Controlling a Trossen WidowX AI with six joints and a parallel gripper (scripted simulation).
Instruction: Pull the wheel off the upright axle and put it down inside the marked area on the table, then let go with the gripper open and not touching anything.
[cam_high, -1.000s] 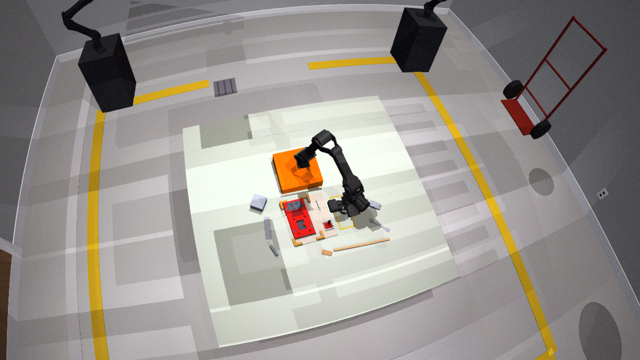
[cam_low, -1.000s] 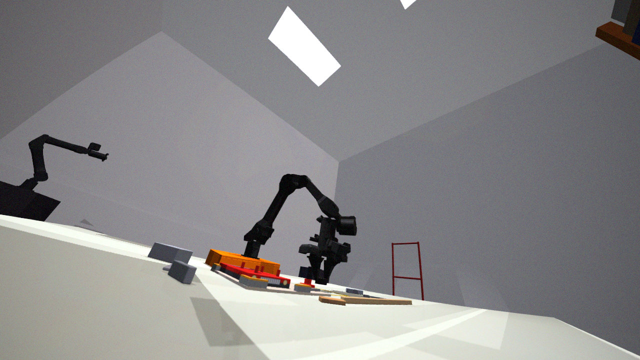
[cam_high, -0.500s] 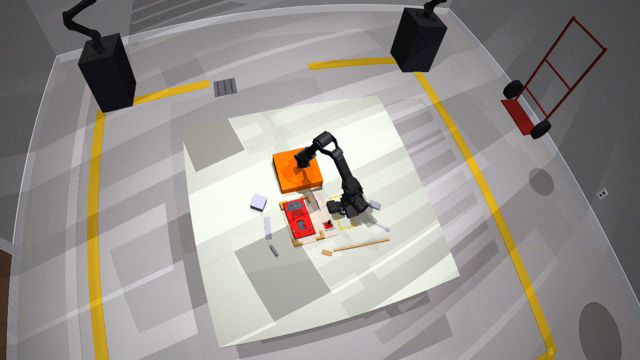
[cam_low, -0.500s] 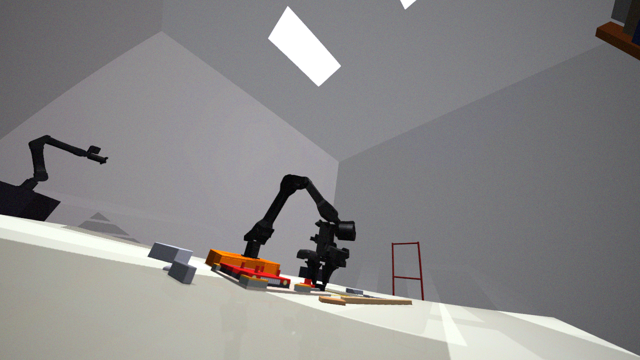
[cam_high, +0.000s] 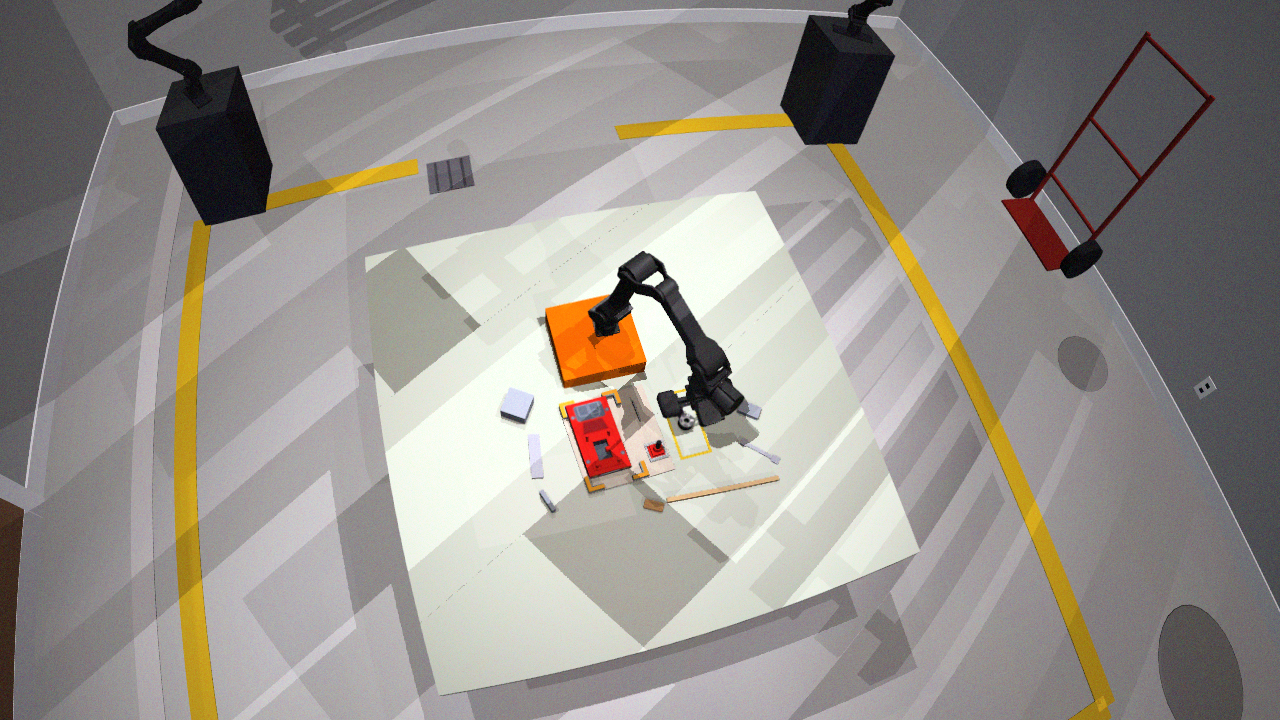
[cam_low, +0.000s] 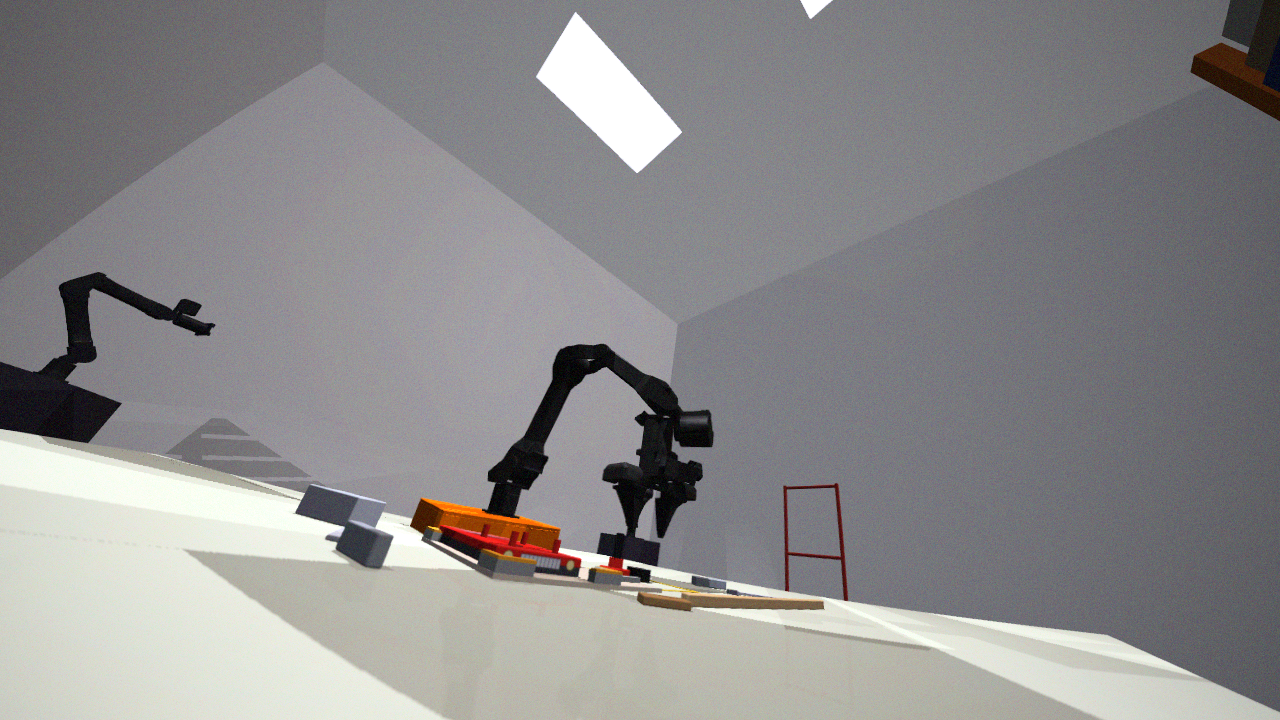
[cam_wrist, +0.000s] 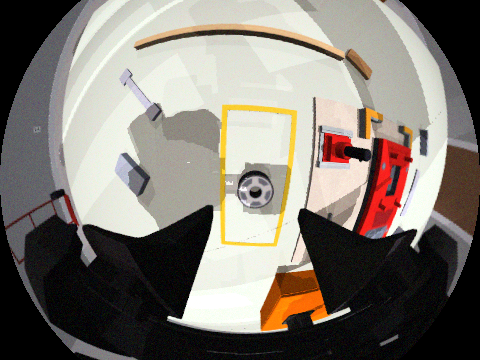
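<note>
Now: gripper tip 60 mm above the wheel. Also, from my gripper tip: small wooden block (200 mm ahead, 140 mm to the right, 60 mm below); then upright axle (50 mm ahead, 100 mm to the right, 30 mm below); then wooden strip (200 mm ahead, 40 mm to the left, 60 mm below).
</note>
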